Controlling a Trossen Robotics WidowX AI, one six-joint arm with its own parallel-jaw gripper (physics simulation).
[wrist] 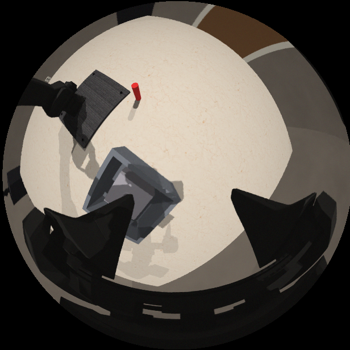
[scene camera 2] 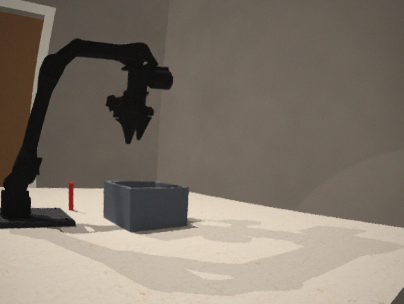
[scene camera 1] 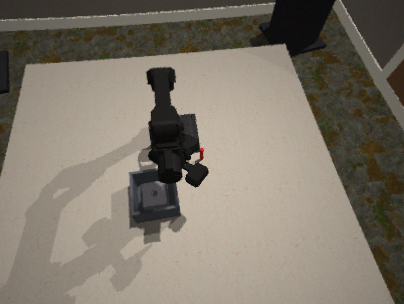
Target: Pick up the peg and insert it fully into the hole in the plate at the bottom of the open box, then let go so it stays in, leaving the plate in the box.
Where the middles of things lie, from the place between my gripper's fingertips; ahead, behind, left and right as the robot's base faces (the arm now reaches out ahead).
The blue-grey box (scene camera 2: 135, 206) is 160 mm below my hand, 110 mm to the right of it and 30 mm behind it. Round my hand: grey plate (wrist: 127, 182): 170 mm below, 110 mm to the right, 30 mm behind.
